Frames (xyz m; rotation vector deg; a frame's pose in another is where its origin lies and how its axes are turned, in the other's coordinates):
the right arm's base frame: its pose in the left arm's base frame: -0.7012 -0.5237 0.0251 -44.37 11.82 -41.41
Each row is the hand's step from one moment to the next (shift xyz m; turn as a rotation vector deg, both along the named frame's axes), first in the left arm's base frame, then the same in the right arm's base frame.
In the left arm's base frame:
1: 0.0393 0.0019 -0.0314 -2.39 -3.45 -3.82
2: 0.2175 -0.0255 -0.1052 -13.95 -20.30 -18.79
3: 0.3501 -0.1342 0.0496 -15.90 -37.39 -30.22
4: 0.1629 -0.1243 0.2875 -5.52 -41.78 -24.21
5: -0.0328 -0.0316 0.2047 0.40 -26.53 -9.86
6: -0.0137 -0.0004 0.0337 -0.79 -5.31 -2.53
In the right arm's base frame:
1: 0.0253 0.0433 -0.0046 0.18 -0.26 -5.67
2: 0.1697 0.1738 0.0029 1.48 -4.04 -30.68
3: 0.3536 0.0807 0.1072 10.38 -5.45 -49.26
4: 0.2281 -0.1780 0.2023 21.52 -6.44 -43.10
5: 0.0140 -0.1758 0.1134 17.04 -5.92 -21.81
6: -0.0071 -0.0309 0.0179 2.72 -1.25 -5.13

